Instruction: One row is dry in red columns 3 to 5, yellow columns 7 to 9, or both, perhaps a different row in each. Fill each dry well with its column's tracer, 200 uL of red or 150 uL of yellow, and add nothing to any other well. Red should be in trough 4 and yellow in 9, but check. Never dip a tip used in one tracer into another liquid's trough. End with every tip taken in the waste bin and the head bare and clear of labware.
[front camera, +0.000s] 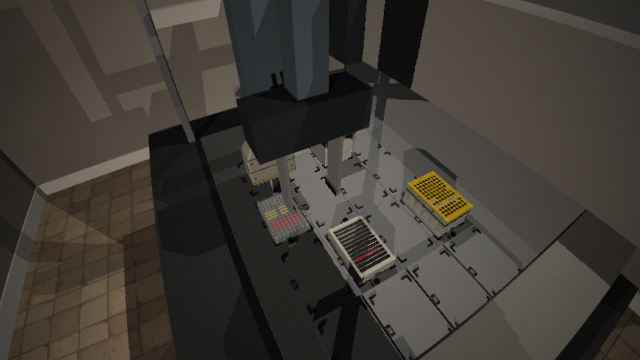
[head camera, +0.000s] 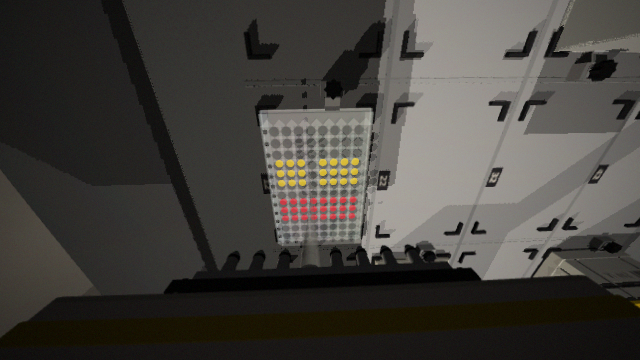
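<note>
The well plate shows red in all eight rows of columns 3 to 5. Yellow columns 7 to 9 are dry in the fourth row from the left in the head view. The pipetting head is near the plate; one pale tip is on its fourth nozzle from the left, and the other nozzles are bare. Any liquid in the tip cannot be made out. The parked plate gripper has its paddles apart, empty. The trough reservoir shows a red trough; yellow is not visible in it.
The yellow tip rack stands at the right in the front view, and its corner shows at lower right in the head view. The waste bin is partly hidden behind the gripper; its pale corner shows at upper right in the head view.
</note>
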